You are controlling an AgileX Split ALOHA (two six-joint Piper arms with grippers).
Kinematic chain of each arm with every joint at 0, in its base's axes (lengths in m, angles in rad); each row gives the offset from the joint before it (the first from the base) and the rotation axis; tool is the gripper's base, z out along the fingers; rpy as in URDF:
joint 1: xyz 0 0 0.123 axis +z
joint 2: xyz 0 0 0 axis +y
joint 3: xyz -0.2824 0 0.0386 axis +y
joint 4: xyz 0.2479 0 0.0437 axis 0.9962 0 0.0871
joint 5: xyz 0 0 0 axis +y
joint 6: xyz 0.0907 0 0.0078 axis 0.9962 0 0.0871
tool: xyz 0 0 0 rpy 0 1.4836 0
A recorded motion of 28 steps. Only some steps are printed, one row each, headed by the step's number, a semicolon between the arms.
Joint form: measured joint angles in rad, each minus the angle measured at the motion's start. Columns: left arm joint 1, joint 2, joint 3, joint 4, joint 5, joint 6; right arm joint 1, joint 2, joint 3, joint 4, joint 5, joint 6.
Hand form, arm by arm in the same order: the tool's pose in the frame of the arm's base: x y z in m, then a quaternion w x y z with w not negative. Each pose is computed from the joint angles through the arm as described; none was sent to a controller.
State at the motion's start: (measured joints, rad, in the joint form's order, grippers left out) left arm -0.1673 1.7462 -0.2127 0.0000 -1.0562 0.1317; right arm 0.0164 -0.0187 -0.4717 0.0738 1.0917 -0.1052
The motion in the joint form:
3: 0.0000 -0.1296 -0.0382 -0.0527 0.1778 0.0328; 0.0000 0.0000 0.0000 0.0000 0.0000 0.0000
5: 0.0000 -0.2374 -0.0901 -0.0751 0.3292 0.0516; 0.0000 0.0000 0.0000 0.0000 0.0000 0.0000
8: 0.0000 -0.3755 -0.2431 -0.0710 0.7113 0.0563; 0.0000 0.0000 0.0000 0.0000 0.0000 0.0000
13: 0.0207 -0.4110 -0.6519 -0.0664 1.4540 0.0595; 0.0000 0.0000 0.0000 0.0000 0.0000 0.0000
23: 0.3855 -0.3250 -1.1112 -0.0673 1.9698 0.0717; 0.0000 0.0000 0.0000 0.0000 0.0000 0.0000
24: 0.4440 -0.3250 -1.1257 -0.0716 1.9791 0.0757; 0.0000 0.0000 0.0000 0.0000 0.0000 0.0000
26: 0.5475 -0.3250 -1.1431 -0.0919 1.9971 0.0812; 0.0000 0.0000 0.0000 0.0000 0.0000 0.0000
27: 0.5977 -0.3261 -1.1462 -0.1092 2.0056 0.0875; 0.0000 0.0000 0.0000 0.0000 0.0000 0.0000
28: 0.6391 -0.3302 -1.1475 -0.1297 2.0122 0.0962; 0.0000 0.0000 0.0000 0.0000 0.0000 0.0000
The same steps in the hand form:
3: 0.2259 -0.0344 0.1339 0.55231 0.11272 0.82596 0.00684; -0.0060 0.0059 0.2669 0.50490 -0.05425 0.86135 0.01445
5: 0.2317 -0.0345 0.1563 0.55549 0.10825 0.82439 0.00959; -0.0060 0.0059 0.2669 0.50490 -0.05425 0.86135 0.01445
8: 0.2449 -0.0392 0.1952 0.51728 0.11687 0.84780 -0.00167; -0.0060 0.0059 0.2669 0.50490 -0.05425 0.86135 0.01445
13: 0.2736 -0.0428 0.2690 0.38484 0.13211 0.91336 -0.01506; -0.0060 0.0059 0.2669 0.50490 -0.05425 0.86135 0.01445
23: 0.2957 0.0606 0.3549 0.31737 -0.01803 0.94747 0.03540; -0.0060 0.0059 0.2669 0.50490 -0.05425 0.86135 0.01445
24: 0.2918 0.0775 0.3588 0.31899 -0.04411 0.94572 0.04378; -0.0060 0.0059 0.2669 0.50490 -0.05425 0.86135 0.01445
26: 0.2824 0.1056 0.3633 0.31862 -0.09278 0.94192 0.05153; -0.0060 0.0059 0.2669 0.50490 -0.05425 0.86135 0.01445
27: 0.2766 0.1181 0.3642 0.31764 -0.11570 0.93969 0.05191; -0.0060 0.0059 0.2669 0.50490 -0.05425 0.86135 0.01445
28: 0.2709 0.1274 0.3656 0.31892 -0.13361 0.93697 0.05029; -0.0060 0.0059 0.2669 0.50490 -0.05425 0.86135 0.01445

